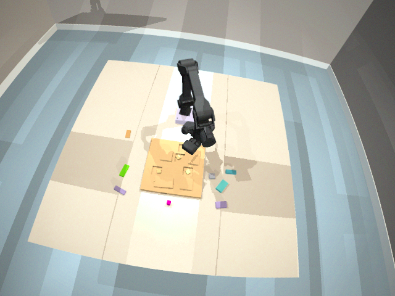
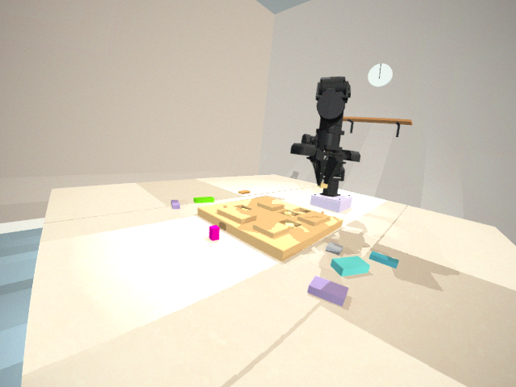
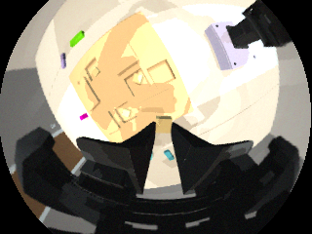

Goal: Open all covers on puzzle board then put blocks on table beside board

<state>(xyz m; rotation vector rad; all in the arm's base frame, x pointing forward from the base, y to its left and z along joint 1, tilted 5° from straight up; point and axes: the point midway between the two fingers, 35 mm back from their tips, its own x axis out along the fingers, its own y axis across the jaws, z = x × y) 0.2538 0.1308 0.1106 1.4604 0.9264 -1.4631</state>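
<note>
The tan puzzle board is 90 mm ahead of my gripper tip, 70 mm to the right of it and 100 mm below it. Round my gripper tip: cyan block (120 mm ahead, 170 mm to the left, 110 mm below); grey cube (80 mm ahead, 110 mm to the left, 110 mm below); magenta block (280 mm ahead, 60 mm to the right, 100 mm below).
</note>
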